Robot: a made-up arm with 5 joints.
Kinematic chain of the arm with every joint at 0, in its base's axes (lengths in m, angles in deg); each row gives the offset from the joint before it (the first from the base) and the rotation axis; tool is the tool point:
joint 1: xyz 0 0 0.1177 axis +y
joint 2: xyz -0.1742 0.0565 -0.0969 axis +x
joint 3: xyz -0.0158 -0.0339 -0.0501 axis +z
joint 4: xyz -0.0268 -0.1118 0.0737 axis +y
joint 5: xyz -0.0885 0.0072 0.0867 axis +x
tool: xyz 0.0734 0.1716 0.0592
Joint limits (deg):
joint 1: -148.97..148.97
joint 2: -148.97..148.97
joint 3: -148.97..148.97
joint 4: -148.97..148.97
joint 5: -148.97..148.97
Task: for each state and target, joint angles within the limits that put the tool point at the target. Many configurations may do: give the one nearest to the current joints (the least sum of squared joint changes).
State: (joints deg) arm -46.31 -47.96 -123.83 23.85 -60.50
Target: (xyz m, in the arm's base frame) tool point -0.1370 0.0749 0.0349
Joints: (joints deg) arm -46.63 -54.41 -144.28 38.26 -20.97
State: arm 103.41 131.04 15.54 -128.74 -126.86
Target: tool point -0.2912 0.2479 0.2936
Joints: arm 84.49 147.79 -9.19 -131.35 -148.97
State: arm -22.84 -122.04 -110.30 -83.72 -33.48
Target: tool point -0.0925 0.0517 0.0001
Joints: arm -3.79 -125.72 -106.54 -95.02 -31.78
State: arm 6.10 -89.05 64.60 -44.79 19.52
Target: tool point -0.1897 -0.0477 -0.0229
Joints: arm -53.90 -46.12 104.53 -74.41 -8.95
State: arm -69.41 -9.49 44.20 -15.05 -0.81
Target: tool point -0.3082 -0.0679 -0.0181
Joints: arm -41.05 -1.72 44.26 -34.48 26.36
